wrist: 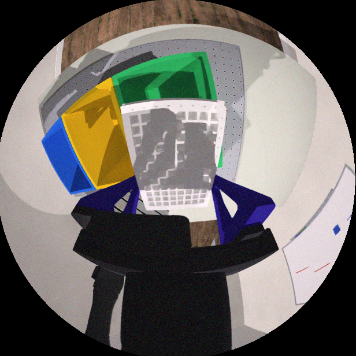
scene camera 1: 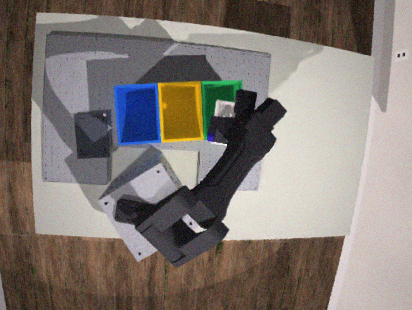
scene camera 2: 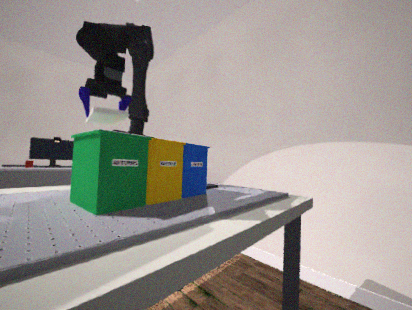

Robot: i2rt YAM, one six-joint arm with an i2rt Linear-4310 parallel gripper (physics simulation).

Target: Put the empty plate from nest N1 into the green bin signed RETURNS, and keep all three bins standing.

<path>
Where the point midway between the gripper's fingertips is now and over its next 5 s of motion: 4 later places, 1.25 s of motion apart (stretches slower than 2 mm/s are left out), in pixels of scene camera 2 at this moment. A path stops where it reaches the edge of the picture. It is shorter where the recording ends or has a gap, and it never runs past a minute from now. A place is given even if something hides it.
My gripper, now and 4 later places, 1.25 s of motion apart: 104, 120; 100, 135; 100, 135; 105, 136; 101, 137
</path>
